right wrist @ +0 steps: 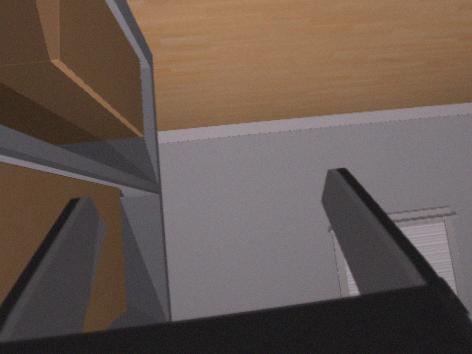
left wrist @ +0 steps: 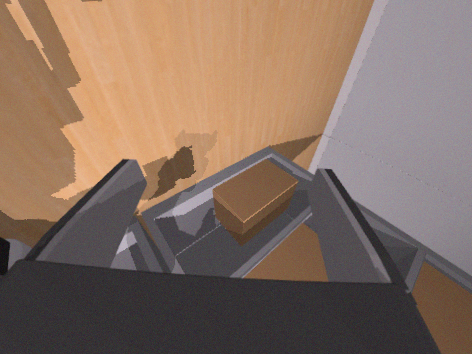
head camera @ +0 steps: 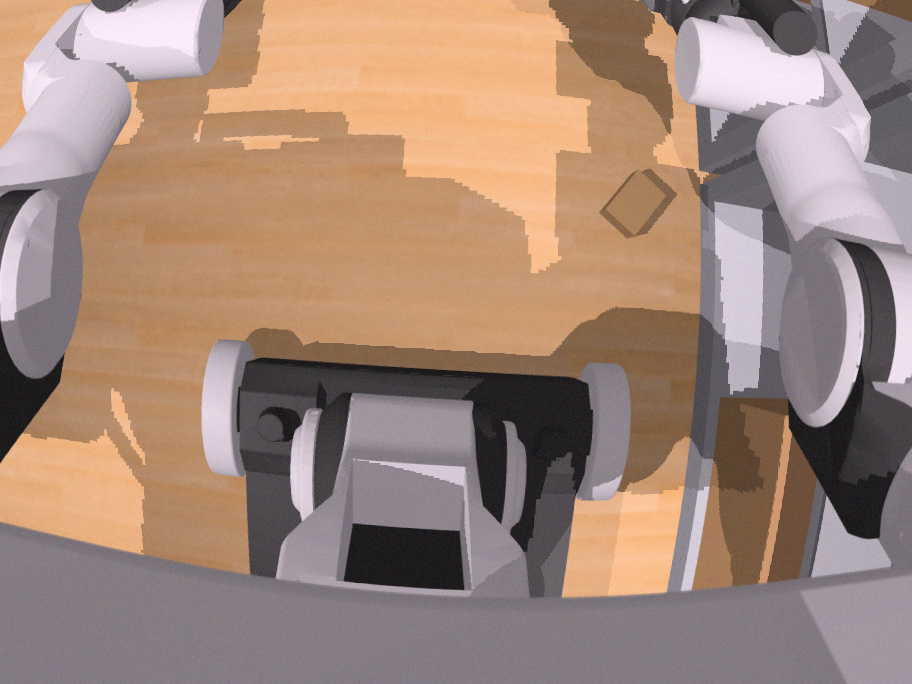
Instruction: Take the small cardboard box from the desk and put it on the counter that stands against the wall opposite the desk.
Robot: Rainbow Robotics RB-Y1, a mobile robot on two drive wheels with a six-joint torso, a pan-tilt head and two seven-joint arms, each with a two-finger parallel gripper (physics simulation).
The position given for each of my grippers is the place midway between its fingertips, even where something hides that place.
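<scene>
Grey shelving unit (head camera: 745, 256), also right wrist view (right wrist: 132, 164) and left wrist view (left wrist: 191, 240). Window with blinds (right wrist: 431, 231). My left gripper (left wrist: 226, 175). My right gripper (right wrist: 213, 198).
</scene>
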